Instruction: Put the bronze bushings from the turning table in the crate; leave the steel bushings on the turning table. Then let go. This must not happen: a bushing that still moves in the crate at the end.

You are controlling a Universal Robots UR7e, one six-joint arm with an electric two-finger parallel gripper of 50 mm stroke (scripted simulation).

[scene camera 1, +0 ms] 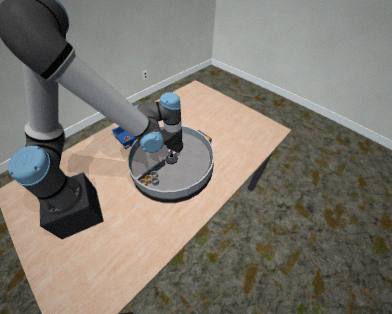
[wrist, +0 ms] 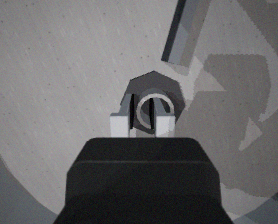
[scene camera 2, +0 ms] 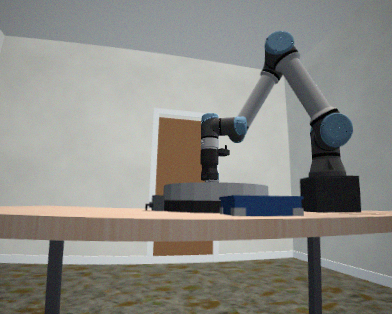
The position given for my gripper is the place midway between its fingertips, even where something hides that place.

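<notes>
There's a grey turning table [wrist: 71, 71] here, and I can see my gripper [wrist: 141, 104] as well.
</notes>
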